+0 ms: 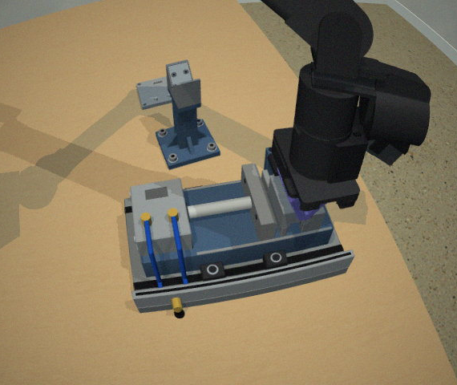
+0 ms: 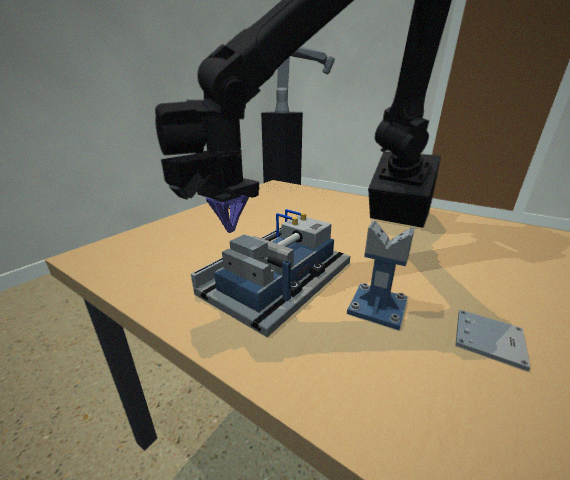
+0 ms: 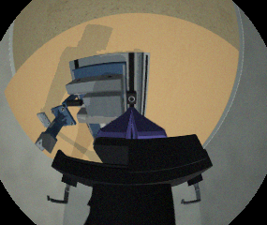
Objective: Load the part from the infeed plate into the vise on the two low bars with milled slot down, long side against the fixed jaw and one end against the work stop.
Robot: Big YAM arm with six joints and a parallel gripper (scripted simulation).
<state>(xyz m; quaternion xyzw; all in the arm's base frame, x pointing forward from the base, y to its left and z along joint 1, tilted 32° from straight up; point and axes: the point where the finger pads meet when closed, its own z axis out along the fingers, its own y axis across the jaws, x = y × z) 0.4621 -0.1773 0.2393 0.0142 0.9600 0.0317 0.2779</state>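
My gripper is now 50 mm to the right of the grey part and 40 mm above it. Also, from my hand: fixed jaw 70 mm to the left, 50 mm below, 30 mm ahead; then black work stop 110 mm to the left, 40 mm below; then moving jaw 70 mm to the left, 50 mm below, 40 mm behind.
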